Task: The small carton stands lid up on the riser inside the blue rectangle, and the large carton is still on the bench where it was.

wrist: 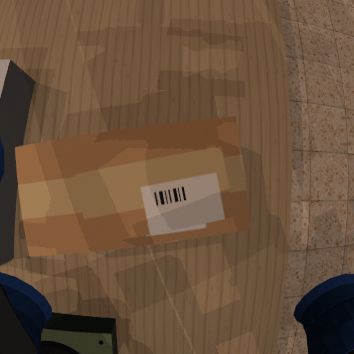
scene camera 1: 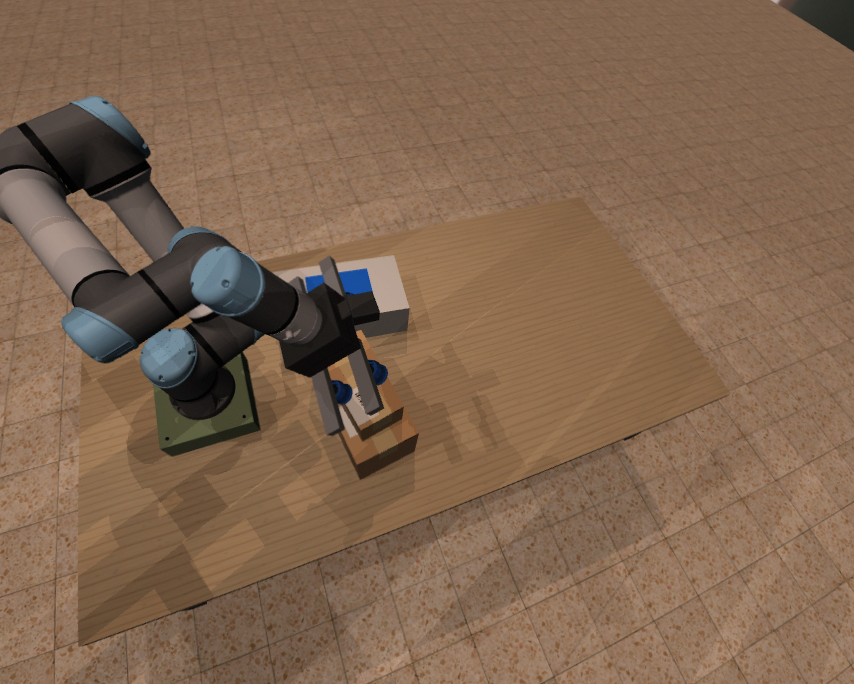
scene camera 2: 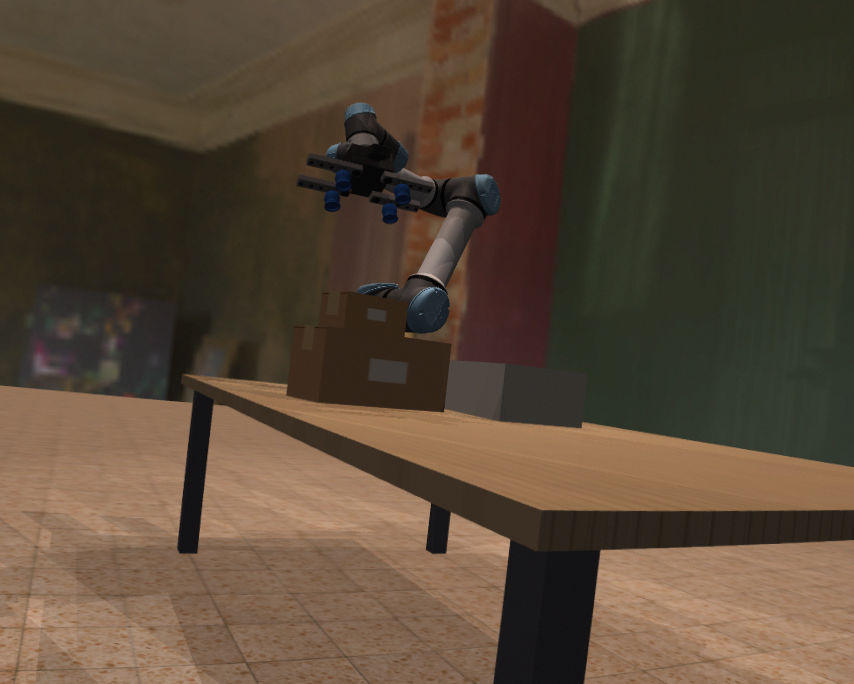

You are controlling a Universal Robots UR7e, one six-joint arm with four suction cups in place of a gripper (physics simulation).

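Where they show: end effector, tool point: (wrist: 182, 253) (scene camera 2: 367, 203); arm's base, origin of the base link: (scene camera 1: 204, 390).
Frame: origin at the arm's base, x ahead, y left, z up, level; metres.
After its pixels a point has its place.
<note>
The small carton (scene camera 1: 386, 421) @(y -0.216, x 0.423, z 0.122 m) (scene camera 2: 359, 320) @(y -0.168, x 0.452, z 0.099 m) (wrist: 120, 182) @(y -0.114, x 0.384, z 0.156 m) lies flat on the large carton (scene camera 1: 388, 456) @(y -0.264, x 0.419, z 0.011 m) (scene camera 2: 349, 370) @(y -0.183, x 0.478, z -0.006 m) (wrist: 35, 200) @(y 0.011, x 0.342, z 0.078 m), its taped top with a barcode label facing up. The large carton rests on the bench (scene camera 1: 570, 306) @(y 0.115, x 1.114, z -0.075 m) (scene camera 2: 641, 463) @(y 0.029, x 1.175, z -0.076 m) (wrist: 125, 45) @(y -0.051, x 0.651, z -0.076 m). My gripper (scene camera 1: 362, 379) (scene camera 2: 366, 196) @(y -0.160, x 0.367, z 0.365 m) hangs well above both cartons, its suction off and its cups touching nothing. Two of its cups show at the bottom of the wrist view. The riser (scene camera 1: 394, 285) @(y 0.209, x 0.533, z 0.044 m) (scene camera 2: 541, 391) @(y 0.215, x 0.557, z -0.005 m) (wrist: 20, 100) @(y 0.123, x 0.505, z -0.032 m) stands beside the cartons. Its blue rectangle (scene camera 1: 357, 281) @(y 0.242, x 0.430, z 0.045 m) is partly hidden by the gripper in scene camera 1.
The arm's green base block (scene camera 1: 213, 434) @(y -0.115, x 0.017, z -0.015 m) (wrist: 82, 337) @(y -0.053, x 0.096, z -0.005 m) stands on the bench left of the cartons in scene camera 1. The riser's near side is close to one end of the large carton. A long bench edge lies beyond the cartons' other end, at the right of the wrist view.
</note>
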